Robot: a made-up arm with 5 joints.
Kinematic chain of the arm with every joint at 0, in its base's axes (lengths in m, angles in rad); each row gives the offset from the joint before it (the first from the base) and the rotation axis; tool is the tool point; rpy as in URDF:
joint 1: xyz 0 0.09 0.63 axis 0.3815 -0.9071 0.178
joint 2: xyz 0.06 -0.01 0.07 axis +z
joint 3: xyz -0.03 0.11 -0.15 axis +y
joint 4: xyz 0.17 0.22 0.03 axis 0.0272 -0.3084 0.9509
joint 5: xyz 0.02 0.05 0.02 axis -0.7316 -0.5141 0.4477
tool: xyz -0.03 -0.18 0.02 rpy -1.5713 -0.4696 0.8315
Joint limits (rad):
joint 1: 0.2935..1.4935
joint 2: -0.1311..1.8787
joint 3: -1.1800..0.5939
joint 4: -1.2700..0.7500
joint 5: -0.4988..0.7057
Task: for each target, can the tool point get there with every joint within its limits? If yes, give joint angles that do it. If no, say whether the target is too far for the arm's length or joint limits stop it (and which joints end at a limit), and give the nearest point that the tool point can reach.
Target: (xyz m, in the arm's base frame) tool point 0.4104 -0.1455 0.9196
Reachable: no: joint limits stop it (at a limit: joint 2) | nearest point 0.2167 0.2767 0.8241 | short by 0.474 m
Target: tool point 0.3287 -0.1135 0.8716
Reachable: no: joint limits stop it (at a limit: joint 2) | nearest point 0.1976 0.2685 0.8212 | short by 0.407 m
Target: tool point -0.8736 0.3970 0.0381
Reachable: no: too far | nearest point -0.2255 0.2383 0.4844 | short by 0.803 m
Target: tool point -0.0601 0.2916 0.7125
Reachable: yes | joints 0.5447 0.2990 -0.4618 -0.8811 0.1685
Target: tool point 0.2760 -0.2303 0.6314
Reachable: no: joint limits stop it (at a limit: joint 1, joint 2, joint 3, joint 4) | nearest point 0.0123 -0.1009 0.4498 | short by 0.345 m
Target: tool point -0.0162 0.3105 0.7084
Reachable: yes | joints 0.5067 0.7123 -0.1362 0.0814 0.1467
